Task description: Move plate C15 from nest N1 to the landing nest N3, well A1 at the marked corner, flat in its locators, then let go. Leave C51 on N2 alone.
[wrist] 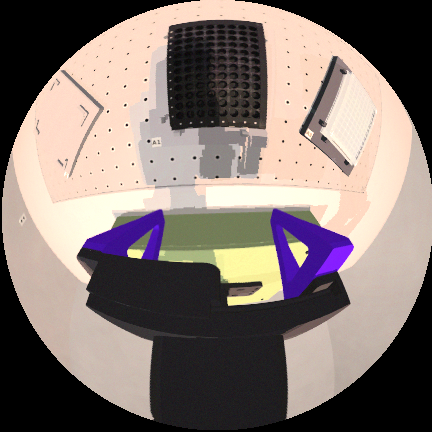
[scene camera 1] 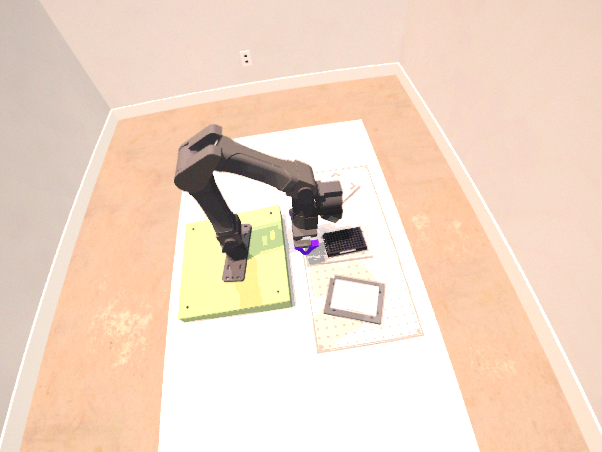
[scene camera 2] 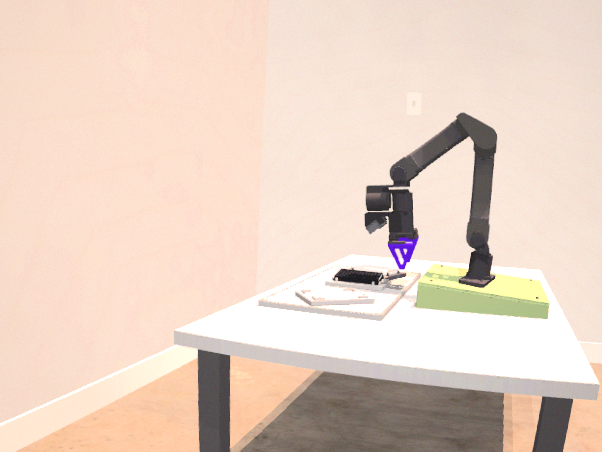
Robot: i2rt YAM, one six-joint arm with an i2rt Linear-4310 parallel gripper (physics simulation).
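A black well plate (scene camera 1: pixel 345 241) (scene camera 2: pixel 358 276) (wrist: pixel 217 75) sits in the middle nest, with an A1 tag (wrist: pixel 156 142) near one corner. A white plate (scene camera 1: pixel 355 297) (wrist: pixel 352 112) sits in a grey nest (scene camera 1: pixel 329 298) (wrist: pixel 319 107). I cannot read C15 or C51 on either. A nest (scene camera 2: pixel 330 296) (wrist: pixel 67 115) with raised corner locators holds no plate; the arm partly hides it in scene camera 1. My gripper (scene camera 2: pixel 401 267) (wrist: pixel 217 214) is open and empty, fingers down, above the robot-side edge of the pegboard, beside the black plate.
The perforated board (scene camera 1: pixel 340 335) (scene camera 2: pixel 325 311) (wrist: pixel 120 172) carries the nests. The green base block (scene camera 1: pixel 200 270) (scene camera 2: pixel 440 300) (wrist: pixel 200 230) under the arm stands next to it. Both rest on the white table (scene camera 1: pixel 240 390) (scene camera 2: pixel 450 350).
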